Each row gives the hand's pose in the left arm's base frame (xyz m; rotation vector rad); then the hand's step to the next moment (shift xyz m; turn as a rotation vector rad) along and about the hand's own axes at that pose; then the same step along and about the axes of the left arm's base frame.
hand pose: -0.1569 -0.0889 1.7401 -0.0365 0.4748 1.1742
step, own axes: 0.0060 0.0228 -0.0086 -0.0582 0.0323 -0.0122
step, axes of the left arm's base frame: -0.0215 0.0120 -0.0051 -0.0504 -0.0415 0.0179
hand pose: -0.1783 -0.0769 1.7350 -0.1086 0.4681 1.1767
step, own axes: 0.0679 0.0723 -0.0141 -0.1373 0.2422 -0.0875
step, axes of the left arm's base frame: -0.0493 0.0823 -0.0289 -0.2868 -0.0519 0.0157
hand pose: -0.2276 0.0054 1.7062 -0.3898 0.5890 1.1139
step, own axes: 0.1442 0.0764 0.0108 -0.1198 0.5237 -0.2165
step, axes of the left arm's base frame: -0.0220 0.1403 -0.0811 -0.5710 -0.0005 -0.0972
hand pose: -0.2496 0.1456 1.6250 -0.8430 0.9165 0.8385
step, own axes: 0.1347 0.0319 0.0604 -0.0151 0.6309 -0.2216
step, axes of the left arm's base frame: 0.0401 0.0984 -0.1074 -0.6285 0.0646 -0.2194
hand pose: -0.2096 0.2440 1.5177 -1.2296 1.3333 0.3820
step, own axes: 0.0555 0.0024 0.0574 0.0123 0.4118 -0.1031
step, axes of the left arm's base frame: 0.0434 0.0255 -0.0620 -0.3825 0.0673 -0.1717
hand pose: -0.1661 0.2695 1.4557 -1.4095 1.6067 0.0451
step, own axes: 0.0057 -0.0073 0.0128 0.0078 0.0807 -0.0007
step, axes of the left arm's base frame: 0.0143 0.0008 -0.0067 -0.0623 0.0205 -0.0477
